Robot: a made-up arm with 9 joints. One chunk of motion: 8 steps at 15 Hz.
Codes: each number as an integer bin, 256 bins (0 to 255) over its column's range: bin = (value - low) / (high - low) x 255, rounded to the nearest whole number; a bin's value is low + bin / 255 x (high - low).
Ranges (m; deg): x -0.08..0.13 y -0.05..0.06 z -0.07..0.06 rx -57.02..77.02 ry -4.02..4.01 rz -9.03..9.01
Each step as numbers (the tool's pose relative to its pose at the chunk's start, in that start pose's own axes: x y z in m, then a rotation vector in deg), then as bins.
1 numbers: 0.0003 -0.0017 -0.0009 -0.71 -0.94 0.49
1 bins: 98 112 136 107 98 135
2 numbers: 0.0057 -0.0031 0.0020 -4.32 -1.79 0.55
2 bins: 104 109 141 100 71 135
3 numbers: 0.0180 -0.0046 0.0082 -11.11 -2.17 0.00
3 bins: 119 105 153 87 59 128
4 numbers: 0.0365 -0.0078 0.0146 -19.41 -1.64 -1.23
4 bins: 141 98 166 72 76 110
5 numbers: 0.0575 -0.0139 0.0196 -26.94 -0.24 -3.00
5 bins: 167 84 176 57 120 85
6 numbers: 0.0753 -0.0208 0.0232 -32.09 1.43 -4.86
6 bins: 189 68 183 47 173 59
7 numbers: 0.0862 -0.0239 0.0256 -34.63 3.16 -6.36
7 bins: 202 61 188 43 228 38
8 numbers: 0.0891 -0.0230 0.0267 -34.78 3.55 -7.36
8 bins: 205 63 190 42 240 24
